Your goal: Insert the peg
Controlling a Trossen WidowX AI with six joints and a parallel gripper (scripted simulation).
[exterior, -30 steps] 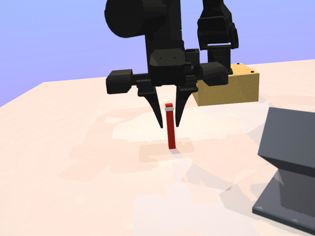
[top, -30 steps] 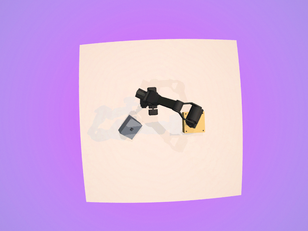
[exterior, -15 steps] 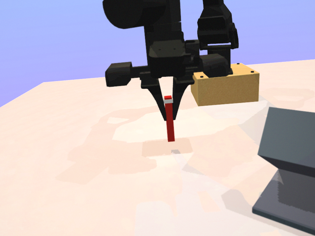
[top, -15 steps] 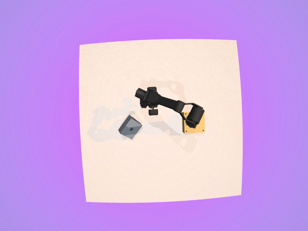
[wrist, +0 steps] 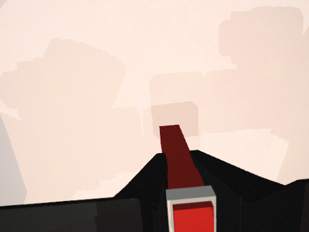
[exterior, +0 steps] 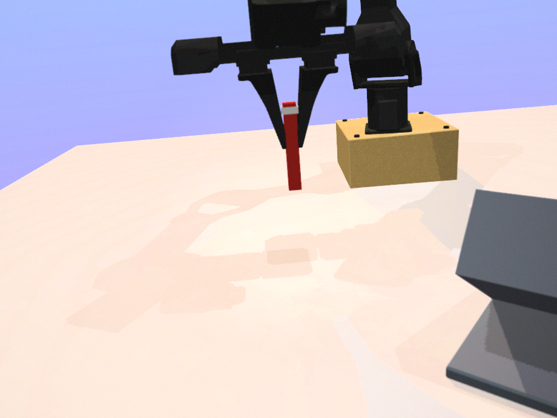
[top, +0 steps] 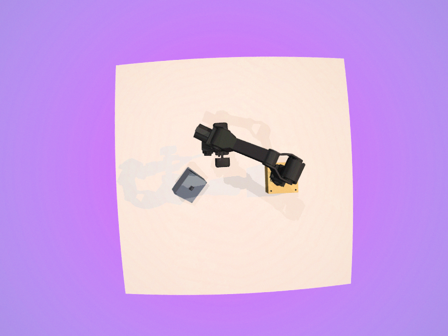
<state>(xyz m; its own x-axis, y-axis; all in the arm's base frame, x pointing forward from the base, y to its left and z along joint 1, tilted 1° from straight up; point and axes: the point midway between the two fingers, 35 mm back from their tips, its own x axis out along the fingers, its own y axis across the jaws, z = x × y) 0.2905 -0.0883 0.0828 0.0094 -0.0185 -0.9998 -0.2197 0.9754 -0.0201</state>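
Now: the grey sloped panel 13 cm ahead of my gripper tip, 21 cm to the left of it and 6 cm below it. Also, from my gripper tip: red peg: 2 cm above.
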